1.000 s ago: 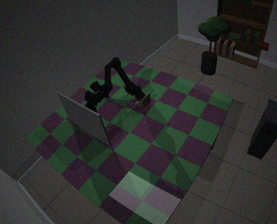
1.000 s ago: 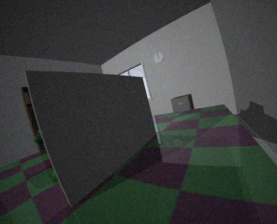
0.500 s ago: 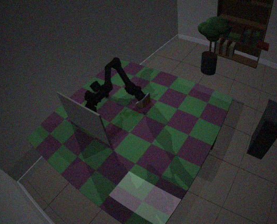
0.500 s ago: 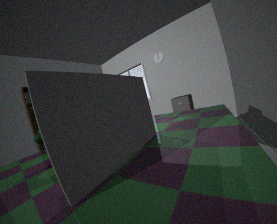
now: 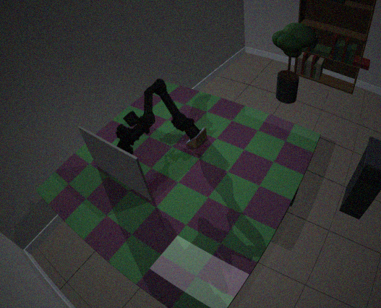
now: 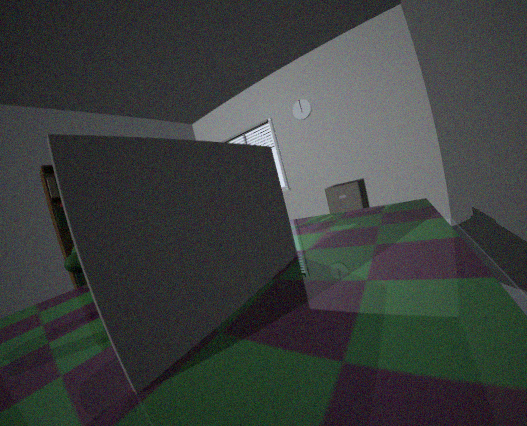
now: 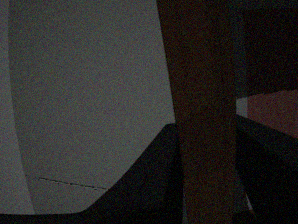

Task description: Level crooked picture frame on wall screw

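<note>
Now: gripper tip 1 cm to the left of the picture frame and 5 cm above it. Also, from my gripper tip: grey wall panel (2 cm ahead, 2 cm to the right, 6 cm below).
</note>
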